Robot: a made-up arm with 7 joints.
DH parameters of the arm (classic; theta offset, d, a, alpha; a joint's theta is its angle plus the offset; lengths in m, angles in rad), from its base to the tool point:
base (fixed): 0 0.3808 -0.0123 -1.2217
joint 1: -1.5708 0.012 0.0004 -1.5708
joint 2: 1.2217 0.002 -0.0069 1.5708
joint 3: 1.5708 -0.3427 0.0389 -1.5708
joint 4: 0 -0.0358 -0.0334 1.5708
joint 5: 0 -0.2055 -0.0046 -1.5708
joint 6: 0 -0.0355 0.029 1.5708
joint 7: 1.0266 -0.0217 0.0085 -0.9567
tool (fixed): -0.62 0.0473 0 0
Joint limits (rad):
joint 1: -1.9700..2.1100
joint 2: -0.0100..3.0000
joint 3: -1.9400..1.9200
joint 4: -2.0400..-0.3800
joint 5: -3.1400..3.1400
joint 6: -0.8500..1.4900
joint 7: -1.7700..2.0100
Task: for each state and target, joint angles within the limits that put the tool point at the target. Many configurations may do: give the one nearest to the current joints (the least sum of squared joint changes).
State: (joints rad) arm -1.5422 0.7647 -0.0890 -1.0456 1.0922 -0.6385 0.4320
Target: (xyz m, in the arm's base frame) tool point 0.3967 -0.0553 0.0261
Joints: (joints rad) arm -0.7201 0.1756 -0.3566 -0.5451 0.9887 -0.6924 0.4589
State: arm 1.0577 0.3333 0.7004 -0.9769 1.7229 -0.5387 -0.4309
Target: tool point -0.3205 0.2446 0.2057
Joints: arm 1.3743 0.3435 0.8337 -1.7130 1.7018 -0.5582 -0.4324
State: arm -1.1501 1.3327 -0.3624 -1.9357 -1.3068 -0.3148 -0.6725
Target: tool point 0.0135 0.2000 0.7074
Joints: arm -1.6871 1.8047 0.0900 -1.9693 -1.2994 -0.2836 -0.5920
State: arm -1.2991 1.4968 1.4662 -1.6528 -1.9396 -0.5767 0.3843
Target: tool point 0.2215 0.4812 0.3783
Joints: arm -0.9881 0.9359 1.6982 -1.1092 -1.8872 -0.6030 0.5296
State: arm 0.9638 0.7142 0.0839 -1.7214 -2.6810 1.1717 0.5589
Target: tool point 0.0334 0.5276 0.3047
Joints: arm 0.5271 1.4159 0.2920 -0.9768 -2.4873 1.2553 0.7656
